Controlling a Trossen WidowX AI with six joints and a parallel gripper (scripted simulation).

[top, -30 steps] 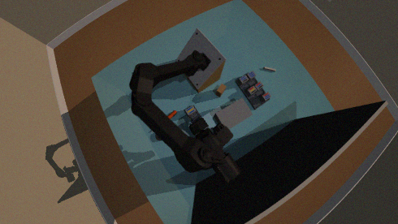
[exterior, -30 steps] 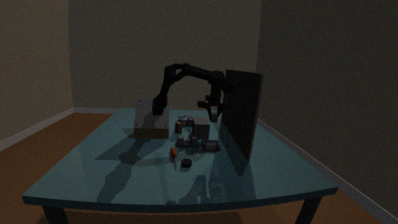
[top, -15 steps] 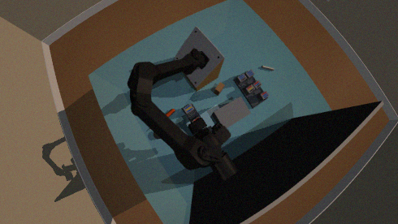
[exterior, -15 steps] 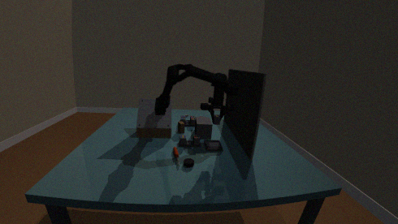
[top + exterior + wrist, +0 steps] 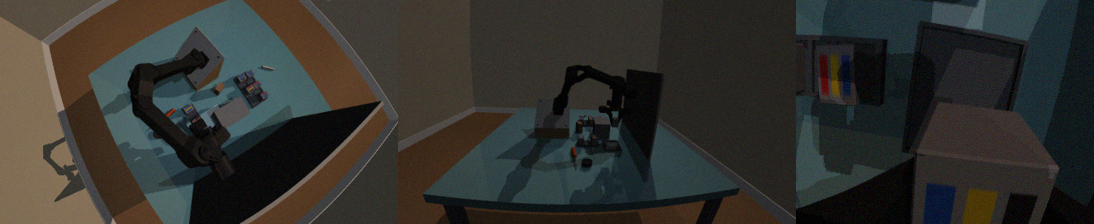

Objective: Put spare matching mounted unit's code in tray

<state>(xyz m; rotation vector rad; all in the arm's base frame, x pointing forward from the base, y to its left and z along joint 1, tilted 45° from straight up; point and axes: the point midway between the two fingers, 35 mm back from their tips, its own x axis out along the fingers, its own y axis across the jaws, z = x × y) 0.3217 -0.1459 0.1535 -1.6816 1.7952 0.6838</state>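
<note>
Right now the dark-rimmed tray is 130 mm below my gripper tip and 10 mm behind it. From my gripper tip the other things lie so: spare unit 20 mm above; then black tape roll 190 mm to the right, 180 mm behind, 130 mm below; then tall dark panel 200 mm ahead, 160 mm to the left, 90 mm above.
</note>
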